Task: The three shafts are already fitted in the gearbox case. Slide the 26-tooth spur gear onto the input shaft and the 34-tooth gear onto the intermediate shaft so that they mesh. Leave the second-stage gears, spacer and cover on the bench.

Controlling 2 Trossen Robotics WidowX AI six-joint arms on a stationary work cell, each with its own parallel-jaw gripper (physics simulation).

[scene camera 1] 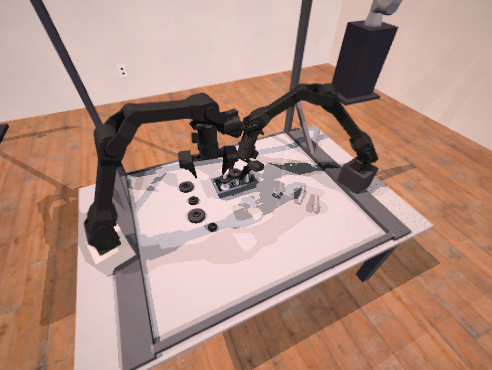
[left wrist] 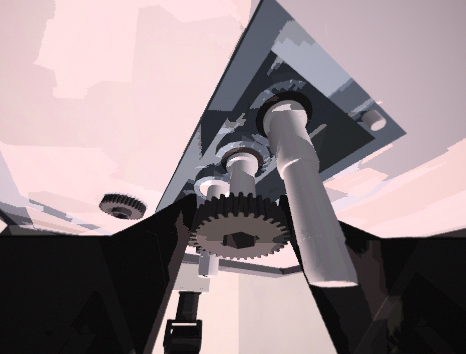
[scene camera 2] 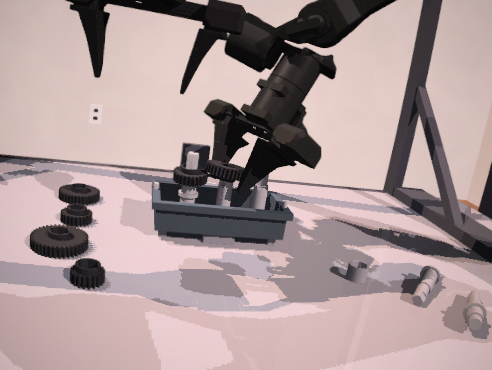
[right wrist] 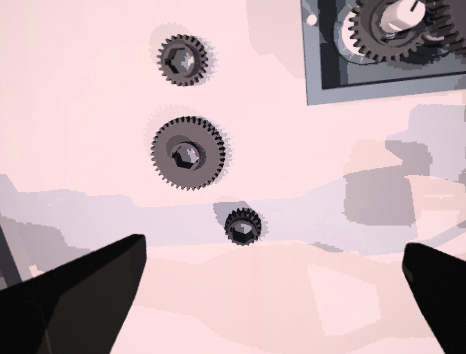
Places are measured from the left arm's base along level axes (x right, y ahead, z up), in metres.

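Where they show: left gripper, fingertip midpoint: point(scene camera 1: 235, 176) point(left wrist: 238, 200) point(scene camera 2: 225, 185); right gripper, fingertip midpoint: point(scene camera 1: 209, 176) point(scene camera 2: 139, 85) point(right wrist: 273, 251); left arm's base, origin of the base link: point(scene camera 1: 360, 166); right arm's base, origin of the base link: point(scene camera 1: 107, 243) point(left wrist: 189, 292).
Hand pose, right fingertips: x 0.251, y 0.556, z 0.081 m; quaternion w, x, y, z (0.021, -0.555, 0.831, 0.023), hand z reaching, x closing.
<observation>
Things, the pixels of their top centre, and the offset from my right fingertips. "spot": a spot on its surface instead.
- grey gearbox case, middle of its top: point(left wrist: 238, 196) point(right wrist: 450, 15) point(scene camera 2: 220, 190) point(scene camera 1: 234, 178) dy -0.134, dx +0.047, dz -0.131 m
- 26-tooth gear, middle of its top: point(right wrist: 398, 18) point(scene camera 2: 191, 165) dy -0.093, dx +0.056, dz -0.100 m
- input shaft, surface spot: point(right wrist: 405, 15) point(scene camera 2: 191, 153) spot: dy -0.091, dx +0.056, dz -0.084 m
- 34-tooth gear, middle of its top: point(left wrist: 239, 248) point(scene camera 2: 228, 162) point(scene camera 1: 235, 171) dy -0.139, dx +0.048, dz -0.093 m
- intermediate shaft, surface spot: point(left wrist: 243, 175) point(scene camera 2: 229, 197) spot: dy -0.149, dx +0.048, dz -0.140 m
- spacer ring, middle of its top: point(scene camera 2: 359, 264) dy -0.256, dx -0.108, dz -0.170 m
- output shaft, surface spot: point(left wrist: 312, 210) spot: dy -0.191, dx +0.038, dz -0.093 m
The grey gearbox case point(scene camera 2: 220, 222) point(left wrist: 235, 75) point(right wrist: 314, 75) holds three upright shafts. The 26-tooth gear point(scene camera 2: 190, 176) point(right wrist: 367, 30) surrounds the input shaft point(scene camera 2: 192, 159) point(right wrist: 405, 15), whose top sticks out above it. My left gripper point(scene camera 2: 231, 176) point(left wrist: 238, 200) is shut on the 34-tooth gear point(scene camera 2: 225, 171) point(left wrist: 240, 227), slightly tilted at the top of the intermediate shaft point(scene camera 2: 224, 195) point(left wrist: 243, 175). Whether the shaft is inside its bore is unclear. Its edge is close to the input gear; tooth contact is unclear. My right gripper point(scene camera 2: 140, 84) point(right wrist: 273, 251) is open and empty, high above the bench.
Loose gears point(scene camera 2: 79, 194) point(scene camera 2: 76, 215) point(scene camera 2: 59, 241) point(scene camera 2: 87, 273) lie left of the case in scene camera 2. A spacer ring point(scene camera 2: 357, 271) and two pale stepped parts point(scene camera 2: 425, 285) point(scene camera 2: 475, 312) lie to the right. The output shaft point(scene camera 2: 258, 197) point(left wrist: 312, 210) stands close beside a left finger.
</observation>
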